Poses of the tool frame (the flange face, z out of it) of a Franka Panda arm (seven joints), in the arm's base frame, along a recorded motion.
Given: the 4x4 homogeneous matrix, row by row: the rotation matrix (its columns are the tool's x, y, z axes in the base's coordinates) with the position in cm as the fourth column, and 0 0 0 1 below. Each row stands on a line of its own.
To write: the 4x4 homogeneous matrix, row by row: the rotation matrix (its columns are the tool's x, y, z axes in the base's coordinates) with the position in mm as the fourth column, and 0 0 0 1 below. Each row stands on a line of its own. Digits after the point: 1 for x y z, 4 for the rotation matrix.
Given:
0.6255, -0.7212, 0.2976, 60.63
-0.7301, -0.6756, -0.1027, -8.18
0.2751, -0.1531, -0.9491, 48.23
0, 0, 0, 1
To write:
0.6255, -0.7212, 0.2976, 606.3
-0.7301, -0.6756, -0.1027, -81.8
0.2751, -0.1531, -0.9491, 482.3
0, 0, 0, 1

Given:
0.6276, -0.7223, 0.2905, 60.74
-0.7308, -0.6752, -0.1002, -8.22
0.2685, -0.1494, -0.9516, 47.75
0, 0, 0, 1
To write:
0.6276, -0.7223, 0.2905, 607.4
-0.7308, -0.6752, -0.1002, -82.2
0.2685, -0.1494, -0.9516, 477.5
0, 0, 0, 1

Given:
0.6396, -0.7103, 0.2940, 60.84
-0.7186, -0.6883, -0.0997, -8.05
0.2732, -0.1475, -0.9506, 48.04
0, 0, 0, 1
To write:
0.6396, -0.7103, 0.2940, 608.4
-0.7186, -0.6883, -0.0997, -80.5
0.2732, -0.1475, -0.9506, 480.4
0, 0, 0, 1

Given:
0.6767, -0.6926, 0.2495, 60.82
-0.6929, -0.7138, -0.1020, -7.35
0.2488, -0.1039, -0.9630, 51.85
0, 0, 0, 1
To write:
0.6767, -0.6926, 0.2495, 608.2
-0.6929, -0.7138, -0.1020, -73.5
0.2488, -0.1039, -0.9630, 518.5
0, 0, 0, 1

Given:
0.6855, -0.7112, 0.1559, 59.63
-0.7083, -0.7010, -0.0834, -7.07
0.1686, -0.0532, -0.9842, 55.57
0, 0, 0, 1
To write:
0.6855, -0.7112, 0.1559, 596.3
-0.7083, -0.7010, -0.0834, -70.7
0.1686, -0.0532, -0.9842, 555.7
0, 0, 0, 1

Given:
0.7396, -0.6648, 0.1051, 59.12
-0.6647, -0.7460, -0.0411, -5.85
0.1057, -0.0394, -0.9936, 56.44
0, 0, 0, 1
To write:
0.7396, -0.6648, 0.1051, 591.2
-0.6647, -0.7460, -0.0411, -58.5
0.1057, -0.0394, -0.9936, 564.4
0, 0, 0, 1

